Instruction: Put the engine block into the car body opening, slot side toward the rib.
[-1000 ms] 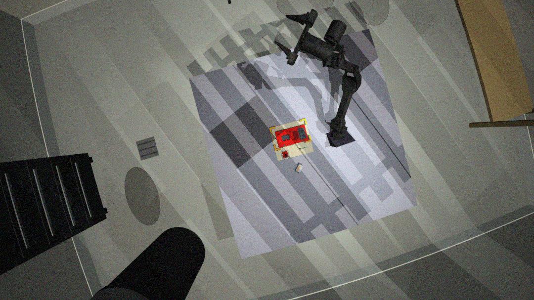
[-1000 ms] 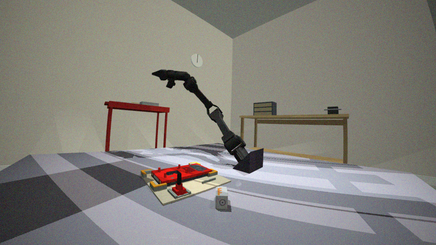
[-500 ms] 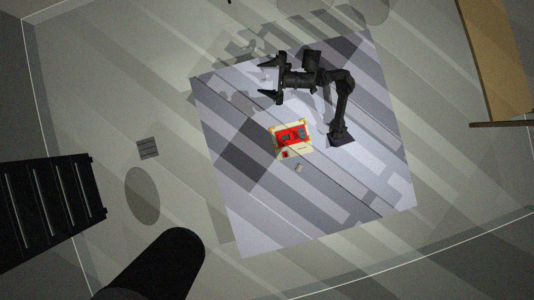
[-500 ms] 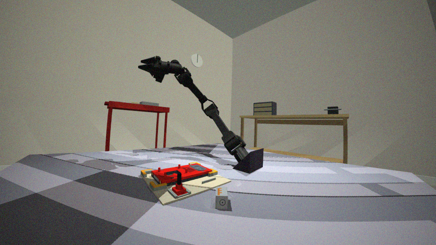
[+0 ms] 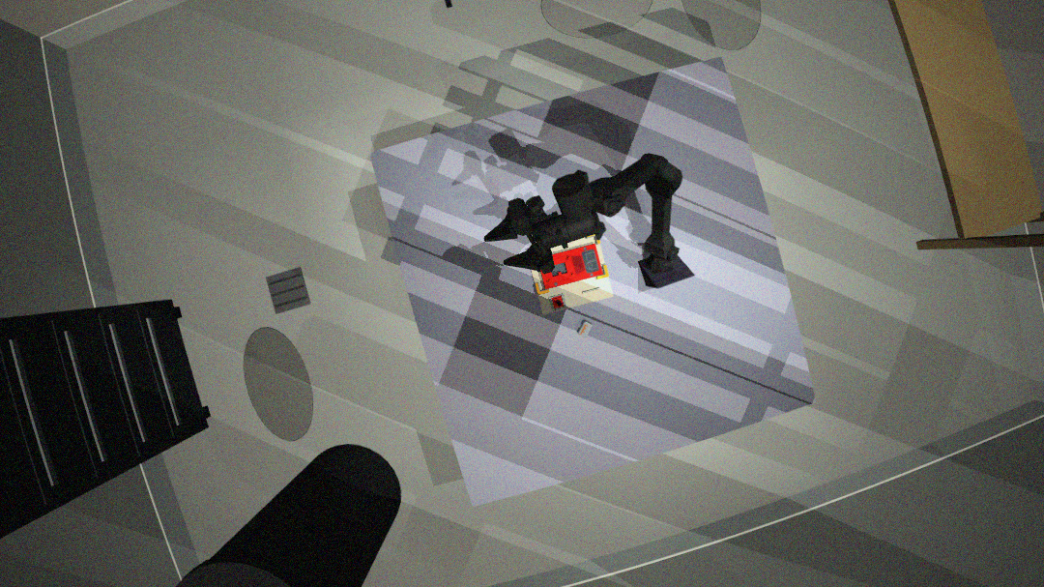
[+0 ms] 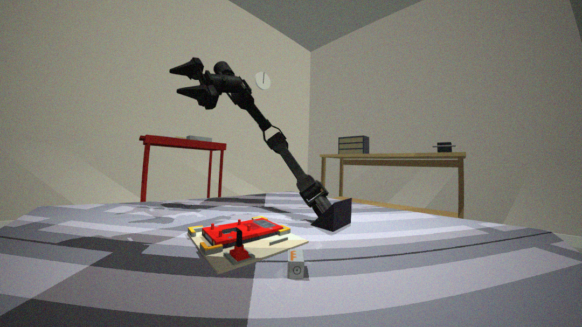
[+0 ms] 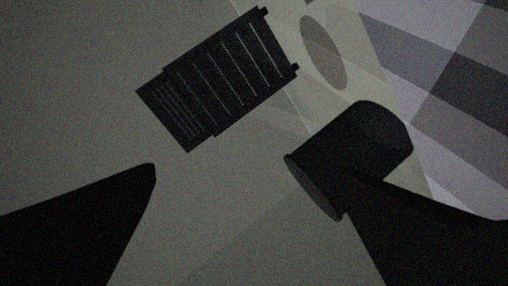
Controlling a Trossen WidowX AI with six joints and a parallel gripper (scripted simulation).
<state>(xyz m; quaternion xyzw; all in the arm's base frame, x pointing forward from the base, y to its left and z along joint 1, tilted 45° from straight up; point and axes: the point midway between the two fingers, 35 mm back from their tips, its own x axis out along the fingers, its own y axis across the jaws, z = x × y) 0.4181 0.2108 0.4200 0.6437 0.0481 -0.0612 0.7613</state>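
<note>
Right now my gripper tip is 410 mm above the engine block, 300 mm to the right of it and 210 mm past it. The rest, counted from my gripper tip: black upright peg (390 mm below, 200 mm to the left, 140 mm behind).
</note>
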